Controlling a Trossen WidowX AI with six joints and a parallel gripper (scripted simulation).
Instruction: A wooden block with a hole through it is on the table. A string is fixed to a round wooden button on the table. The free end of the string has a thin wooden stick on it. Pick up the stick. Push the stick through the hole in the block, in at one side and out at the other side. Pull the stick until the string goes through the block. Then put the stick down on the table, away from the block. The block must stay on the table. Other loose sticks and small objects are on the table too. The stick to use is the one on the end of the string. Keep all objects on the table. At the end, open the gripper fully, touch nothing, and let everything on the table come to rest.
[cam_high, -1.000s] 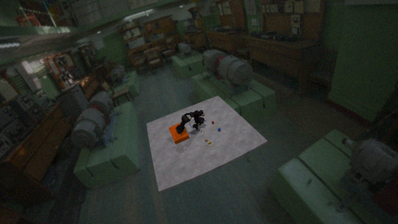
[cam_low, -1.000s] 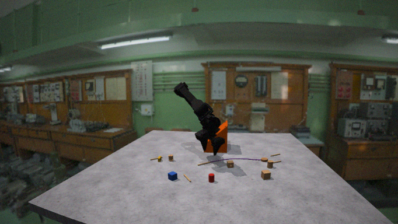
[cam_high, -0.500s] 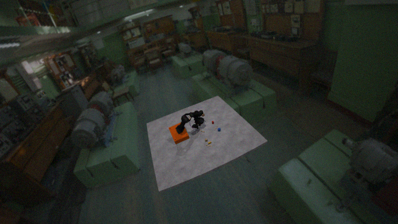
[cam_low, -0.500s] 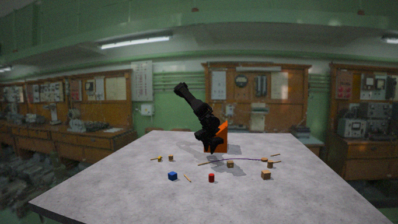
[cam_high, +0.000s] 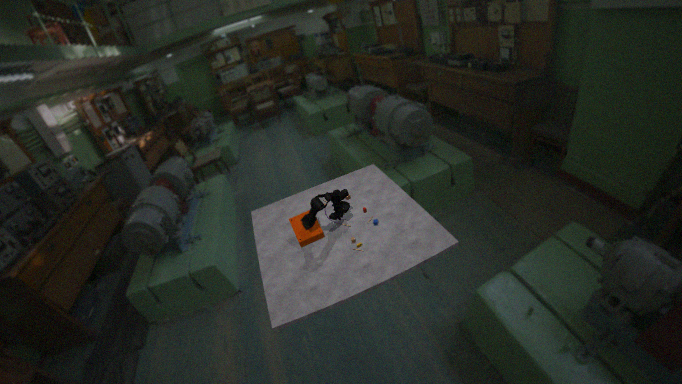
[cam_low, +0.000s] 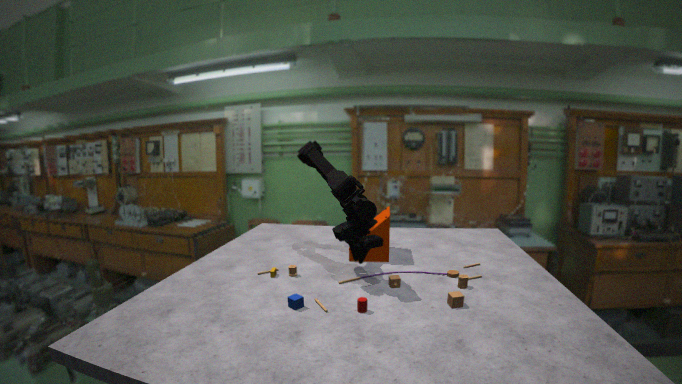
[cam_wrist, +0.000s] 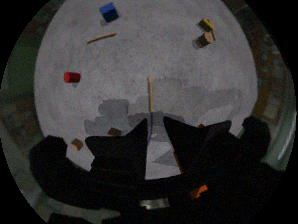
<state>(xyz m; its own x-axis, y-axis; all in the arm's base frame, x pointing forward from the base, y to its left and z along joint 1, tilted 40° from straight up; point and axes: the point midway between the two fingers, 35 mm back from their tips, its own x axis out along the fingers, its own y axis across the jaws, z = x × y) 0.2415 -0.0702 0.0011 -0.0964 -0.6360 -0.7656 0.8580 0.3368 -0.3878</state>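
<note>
Right now the thin wooden stick is 6 cm below my gripper tip, 1 cm to the right of it and 1 cm ahead of it. The rest, counted from my gripper tip: blue cube (19 cm ahead, 17 cm to the right, 4 cm below); then yellow piece (28 cm to the right, 5 cm below, 2 cm behind); then red cylinder (21 cm ahead, 4 cm below).
</note>
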